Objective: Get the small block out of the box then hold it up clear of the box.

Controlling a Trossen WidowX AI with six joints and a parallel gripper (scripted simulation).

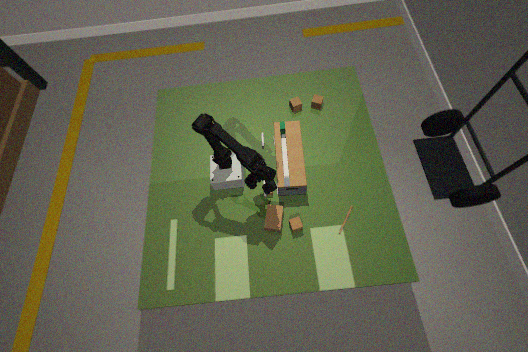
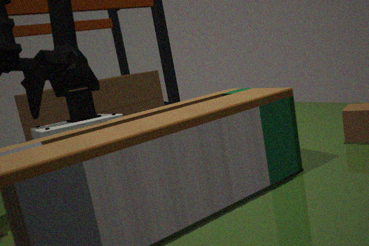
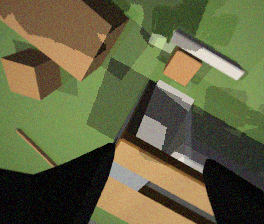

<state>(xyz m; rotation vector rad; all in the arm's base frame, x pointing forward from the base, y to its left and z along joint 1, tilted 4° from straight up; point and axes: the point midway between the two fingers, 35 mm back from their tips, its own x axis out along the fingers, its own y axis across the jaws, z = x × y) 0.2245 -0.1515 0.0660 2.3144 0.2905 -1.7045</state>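
Right now my gripper tip is 140 mm above the small tan block and 20 mm past it. Round my gripper tip: long box: 160 mm to the left, 90 mm below, 70 mm ahead; thin stick: 350 mm ahead, 190 mm to the right, 150 mm below.
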